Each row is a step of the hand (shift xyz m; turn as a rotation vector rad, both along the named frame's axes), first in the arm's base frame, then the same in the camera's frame.
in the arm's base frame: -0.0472 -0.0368 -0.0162 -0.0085 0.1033 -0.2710
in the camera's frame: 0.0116 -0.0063 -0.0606 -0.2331 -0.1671 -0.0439
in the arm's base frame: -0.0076 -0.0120 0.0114 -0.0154 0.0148 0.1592
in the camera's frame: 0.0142 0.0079 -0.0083 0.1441 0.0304 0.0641
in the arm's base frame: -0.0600 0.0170 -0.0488 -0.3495 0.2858 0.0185
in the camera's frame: -0.0122 -0.0639 -0.0452 0.1816 -0.4134 -0.0161
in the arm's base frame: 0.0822 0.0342 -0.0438 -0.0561 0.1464 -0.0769
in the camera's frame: -0.0809 0.0101 0.0565 -0.0438 -0.1657 0.0334
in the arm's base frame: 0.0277 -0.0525 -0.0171 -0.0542 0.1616 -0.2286
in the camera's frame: -0.0266 0.0498 -0.0251 -0.1758 -0.2239 -0.0159
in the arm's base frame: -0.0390 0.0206 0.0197 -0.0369 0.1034 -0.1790
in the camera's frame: 0.0359 -0.0322 -0.0024 -0.1395 -0.1550 -0.0246
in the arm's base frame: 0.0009 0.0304 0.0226 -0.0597 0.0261 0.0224
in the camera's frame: 0.0177 -0.0147 0.0301 0.0485 -0.0478 -0.0104
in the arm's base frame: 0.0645 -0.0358 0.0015 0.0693 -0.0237 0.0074
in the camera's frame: -0.0300 0.0654 0.0164 -0.0279 0.0612 0.0299
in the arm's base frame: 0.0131 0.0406 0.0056 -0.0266 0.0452 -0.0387
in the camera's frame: -0.0036 -0.0203 0.0378 -0.0217 -0.0615 -0.0014
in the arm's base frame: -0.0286 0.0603 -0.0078 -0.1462 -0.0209 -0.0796
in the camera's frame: 0.0053 -0.0640 0.0199 0.0068 -0.0973 -0.1365
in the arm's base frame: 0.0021 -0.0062 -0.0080 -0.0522 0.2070 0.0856
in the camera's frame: -0.0077 0.0033 -0.0061 0.0914 -0.1564 0.1417
